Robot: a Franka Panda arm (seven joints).
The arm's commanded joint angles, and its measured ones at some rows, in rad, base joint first. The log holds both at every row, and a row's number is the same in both.
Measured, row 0:
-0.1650 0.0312 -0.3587 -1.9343 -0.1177 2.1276 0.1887
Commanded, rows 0 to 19:
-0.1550 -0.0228 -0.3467 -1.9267 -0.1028 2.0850 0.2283
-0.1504 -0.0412 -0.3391 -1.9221 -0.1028 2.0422 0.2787
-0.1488 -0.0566 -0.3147 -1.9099 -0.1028 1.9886 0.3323
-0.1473 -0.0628 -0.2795 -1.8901 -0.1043 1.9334 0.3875
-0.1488 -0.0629 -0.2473 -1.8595 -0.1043 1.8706 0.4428
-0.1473 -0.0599 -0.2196 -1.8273 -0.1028 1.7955 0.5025
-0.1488 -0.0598 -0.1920 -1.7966 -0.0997 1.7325 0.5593
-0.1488 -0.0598 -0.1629 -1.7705 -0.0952 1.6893 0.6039
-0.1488 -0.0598 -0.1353 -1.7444 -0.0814 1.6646 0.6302
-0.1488 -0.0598 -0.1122 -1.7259 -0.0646 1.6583 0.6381
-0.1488 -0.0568 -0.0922 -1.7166 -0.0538 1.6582 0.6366
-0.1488 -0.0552 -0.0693 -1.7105 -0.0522 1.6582 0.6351
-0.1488 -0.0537 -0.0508 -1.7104 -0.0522 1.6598 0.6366
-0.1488 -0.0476 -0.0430 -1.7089 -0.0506 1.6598 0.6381
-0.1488 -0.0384 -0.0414 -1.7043 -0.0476 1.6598 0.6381
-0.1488 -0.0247 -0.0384 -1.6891 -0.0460 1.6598 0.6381
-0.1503 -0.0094 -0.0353 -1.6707 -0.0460 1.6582 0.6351
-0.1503 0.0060 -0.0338 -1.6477 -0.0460 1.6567 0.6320
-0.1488 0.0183 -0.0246 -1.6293 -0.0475 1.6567 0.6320
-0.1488 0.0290 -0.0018 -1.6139 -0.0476 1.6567 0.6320
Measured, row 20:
-0.1367 -0.0240 -0.0458 -1.6992 -0.0582 1.6851 0.6273
